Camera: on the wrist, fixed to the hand. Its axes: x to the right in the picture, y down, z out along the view.
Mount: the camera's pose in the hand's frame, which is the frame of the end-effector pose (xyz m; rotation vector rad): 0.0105 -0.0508 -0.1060 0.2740 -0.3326 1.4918
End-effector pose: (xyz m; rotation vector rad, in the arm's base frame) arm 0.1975 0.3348 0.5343 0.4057 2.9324 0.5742
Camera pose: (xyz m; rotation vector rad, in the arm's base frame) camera 0.1571 0.2552 0.6115 2.3977 1.8806 0.1155
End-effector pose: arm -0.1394 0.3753 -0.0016 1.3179 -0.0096 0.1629
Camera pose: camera -0.1318 0.4665 -0.0762 1.3496 -1.3040 1.2271
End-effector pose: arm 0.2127 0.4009 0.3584 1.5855 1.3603 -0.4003
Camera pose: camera 0.1361 0.4885 0.3779 2.1569 -0.3274 0.1052
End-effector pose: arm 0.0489 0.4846 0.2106 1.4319 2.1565 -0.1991
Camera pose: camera -0.0367 0.5144 0.2862 2.4990 0.4351 -0.1330
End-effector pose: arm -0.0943 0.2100 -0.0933 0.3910 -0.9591 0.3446
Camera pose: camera 0.0103 0.2161 -0.1476 -0.1112 -1.4078 1.8166
